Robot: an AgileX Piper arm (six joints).
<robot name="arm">
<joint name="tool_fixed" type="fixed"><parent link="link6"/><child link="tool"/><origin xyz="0 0 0" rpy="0 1.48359 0"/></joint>
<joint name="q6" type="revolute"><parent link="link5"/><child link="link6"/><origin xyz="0.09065 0 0.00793" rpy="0 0 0"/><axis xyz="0.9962 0 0.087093"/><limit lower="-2.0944" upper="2.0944"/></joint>
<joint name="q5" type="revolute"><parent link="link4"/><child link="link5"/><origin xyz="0 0 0" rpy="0 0 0"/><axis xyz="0 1 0"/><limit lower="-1.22" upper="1.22"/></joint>
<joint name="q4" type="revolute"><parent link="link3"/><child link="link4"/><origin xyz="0.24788 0 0.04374" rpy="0 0 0"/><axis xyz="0.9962 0 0.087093"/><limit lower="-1.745" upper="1.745"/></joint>
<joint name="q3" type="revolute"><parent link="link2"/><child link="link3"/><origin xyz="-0.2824 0 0.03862" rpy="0 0 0"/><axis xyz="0 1 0"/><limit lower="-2.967" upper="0"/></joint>
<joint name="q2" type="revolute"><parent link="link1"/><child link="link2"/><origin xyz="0 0 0" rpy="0 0 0"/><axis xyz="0 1 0"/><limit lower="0" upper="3.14"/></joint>
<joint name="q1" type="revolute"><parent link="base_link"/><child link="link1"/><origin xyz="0 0 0.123" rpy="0 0 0"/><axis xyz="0 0 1"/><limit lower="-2.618" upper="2.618"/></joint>
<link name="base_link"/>
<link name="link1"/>
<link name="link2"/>
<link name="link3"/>
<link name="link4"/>
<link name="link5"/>
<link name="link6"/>
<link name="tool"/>
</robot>
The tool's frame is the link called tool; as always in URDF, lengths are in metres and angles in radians.
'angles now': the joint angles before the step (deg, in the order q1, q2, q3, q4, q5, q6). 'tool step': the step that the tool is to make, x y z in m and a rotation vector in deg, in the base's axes. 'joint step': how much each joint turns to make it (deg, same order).
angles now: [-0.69 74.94 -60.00 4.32 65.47 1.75]
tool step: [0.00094 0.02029 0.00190 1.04 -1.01 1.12]
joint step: [4.87 -0.01 -0.31 0.02 -1.00 3.82]
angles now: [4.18 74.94 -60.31 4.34 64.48 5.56]
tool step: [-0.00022 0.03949 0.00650 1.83 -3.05 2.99]
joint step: [9.47 0.18 -1.25 -0.70 -2.67 6.74]
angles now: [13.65 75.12 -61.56 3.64 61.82 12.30]
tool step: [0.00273 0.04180 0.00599 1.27 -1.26 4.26]
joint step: [9.08 2.72 -3.56 -1.03 -1.01 5.25]
